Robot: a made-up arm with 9 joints. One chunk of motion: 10 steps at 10 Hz.
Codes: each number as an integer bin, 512 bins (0 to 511) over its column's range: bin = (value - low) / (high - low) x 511, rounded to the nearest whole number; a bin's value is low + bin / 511 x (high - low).
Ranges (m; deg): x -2.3..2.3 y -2.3..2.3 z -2.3..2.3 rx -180..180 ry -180..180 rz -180..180
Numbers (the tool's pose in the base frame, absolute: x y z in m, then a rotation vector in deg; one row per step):
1: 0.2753 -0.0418 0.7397 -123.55 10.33 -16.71
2: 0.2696 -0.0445 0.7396 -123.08 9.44 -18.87
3: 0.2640 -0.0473 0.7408 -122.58 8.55 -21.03
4: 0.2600 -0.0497 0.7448 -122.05 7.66 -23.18
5: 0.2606 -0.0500 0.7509 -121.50 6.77 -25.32
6: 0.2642 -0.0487 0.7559 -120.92 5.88 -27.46
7: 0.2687 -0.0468 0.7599 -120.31 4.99 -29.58
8: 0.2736 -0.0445 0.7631 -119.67 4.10 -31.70
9: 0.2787 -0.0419 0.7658 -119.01 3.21 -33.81
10: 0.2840 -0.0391 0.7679 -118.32 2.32 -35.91
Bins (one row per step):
1: 286 251 338 80 270 232
2: 285 251 338 81 269 229
3: 285 250 338 82 268 226
4: 284 250 338 82 266 223
5: 284 250 339 83 265 220
6: 285 250 339 84 264 217
7: 285 250 340 85 263 214
8: 286 251 340 86 261 211
9: 286 251 341 87 260 208
10: 287 251 341 88 259 205

